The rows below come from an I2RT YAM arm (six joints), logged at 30 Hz.
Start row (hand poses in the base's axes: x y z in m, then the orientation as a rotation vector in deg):
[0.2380 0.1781 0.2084 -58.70 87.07 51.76]
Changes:
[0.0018 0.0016 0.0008 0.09 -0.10 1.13]
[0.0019 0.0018 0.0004 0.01 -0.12 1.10]
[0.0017 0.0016 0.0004 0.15 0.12 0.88]
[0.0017 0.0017 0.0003 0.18 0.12 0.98]
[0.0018 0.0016 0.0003 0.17 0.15 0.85]
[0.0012 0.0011 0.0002 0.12 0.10 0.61]
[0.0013 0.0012 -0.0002 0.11 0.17 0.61]
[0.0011 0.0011 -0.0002 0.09 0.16 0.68]
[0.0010 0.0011 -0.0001 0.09 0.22 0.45]
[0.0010 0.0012 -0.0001 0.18 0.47 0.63]
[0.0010 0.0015 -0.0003 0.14 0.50 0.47]
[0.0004 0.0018 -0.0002 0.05 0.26 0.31]
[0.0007 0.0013 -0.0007 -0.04 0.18 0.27]
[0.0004 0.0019 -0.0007 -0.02 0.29 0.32]
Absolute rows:
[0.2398 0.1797 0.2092 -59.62 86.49 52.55]
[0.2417 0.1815 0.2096 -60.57 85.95 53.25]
[0.2434 0.1831 0.2100 -61.16 85.60 54.04]
[0.2451 0.1848 0.2103 -61.81 85.19 54.92]
[0.2469 0.1864 0.2106 -62.35 84.85 55.72]
[0.2481 0.1875 0.2108 -62.74 84.60 56.29]
[0.2494 0.1887 0.2106 -63.11 84.41 56.90]
[0.2505 0.1898 0.2104 -63.56 84.19 57.54]
[0.2515 0.1909 0.2103 -63.79 84.12 58.06]
[0.2525 0.1921 0.2102 -64.02 84.11 58.94]
[0.2535 0.1936 0.2099 -64.13 84.21 59.70]
[0.2539 0.1954 0.2097 -64.26 84.25 60.13]
[0.2546 0.1967 0.2090 -64.45 84.30 60.42]
[0.2550 0.1986 0.2083 -64.62 84.41 60.83]

